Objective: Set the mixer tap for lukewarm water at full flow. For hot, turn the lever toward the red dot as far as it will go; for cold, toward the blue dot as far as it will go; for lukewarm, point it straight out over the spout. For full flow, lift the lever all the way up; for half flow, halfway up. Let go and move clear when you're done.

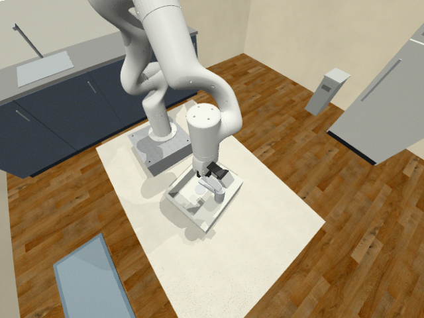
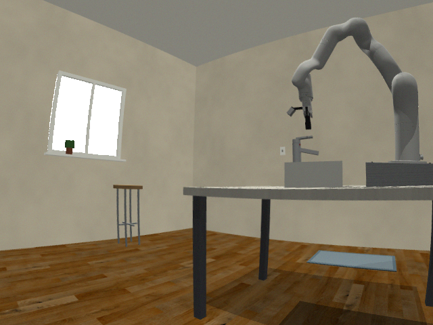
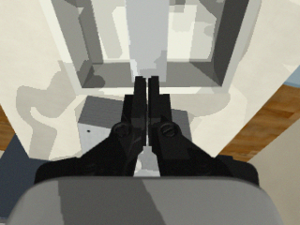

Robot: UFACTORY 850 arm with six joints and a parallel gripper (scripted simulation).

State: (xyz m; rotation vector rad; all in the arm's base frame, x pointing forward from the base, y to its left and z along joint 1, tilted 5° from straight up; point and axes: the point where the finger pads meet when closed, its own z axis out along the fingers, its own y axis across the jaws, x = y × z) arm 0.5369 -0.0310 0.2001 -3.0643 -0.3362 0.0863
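Now: the grey lever 7 cm below my hand, 3 cm ahead of it and 1 cm to the left of it. From my hand the other things lie so: grey mixer tap 11 cm below, 5 cm ahead, 1 cm to the left; then sink basin 30 cm below, 4 cm behind, 1 cm to the right.
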